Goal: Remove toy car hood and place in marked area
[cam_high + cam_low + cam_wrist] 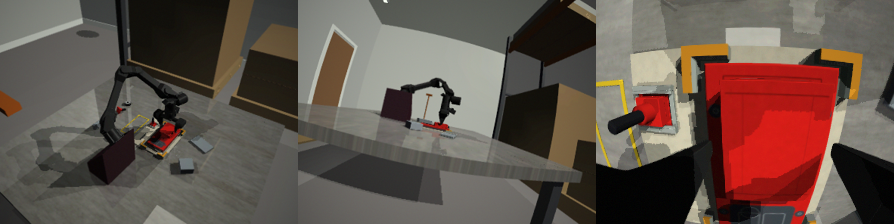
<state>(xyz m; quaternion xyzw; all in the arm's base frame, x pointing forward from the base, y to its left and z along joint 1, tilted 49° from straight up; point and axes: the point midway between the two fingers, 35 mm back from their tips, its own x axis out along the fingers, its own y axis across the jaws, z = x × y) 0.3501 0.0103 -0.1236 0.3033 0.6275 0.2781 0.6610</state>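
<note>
My gripper tip is right at the red hood. From my gripper tip the other things lie so: black wheel: 100 mm ahead, 390 mm to the left, 40 mm below.
</note>
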